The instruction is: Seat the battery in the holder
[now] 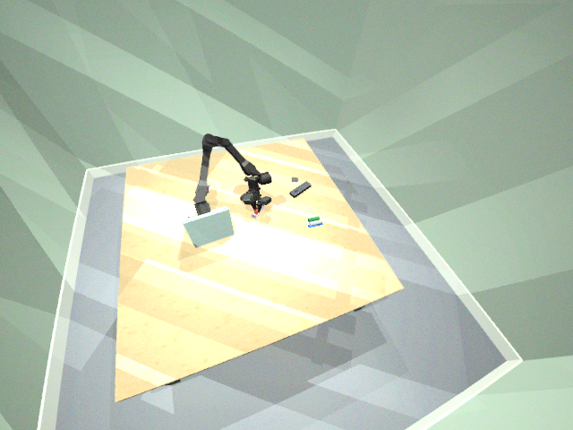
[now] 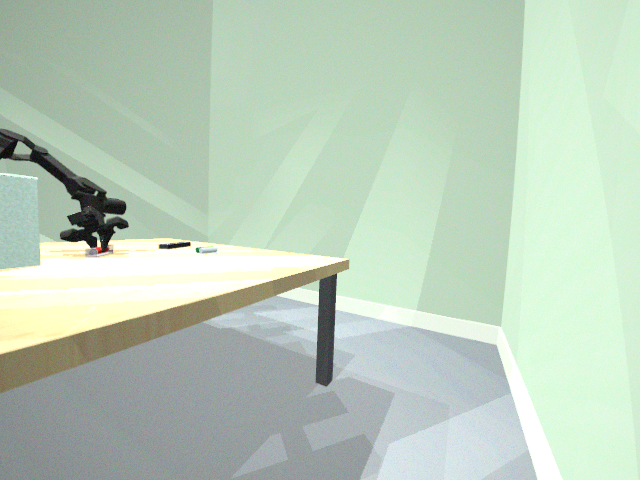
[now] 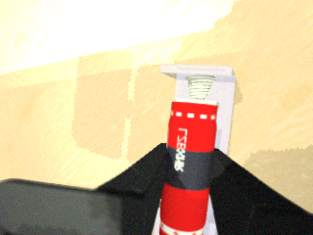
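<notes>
Now: the red battery 1 cm to the left of my gripper tip and 1 cm above it. Round my gripper tip: black bar (33 cm ahead, 5 cm to the left).
</notes>
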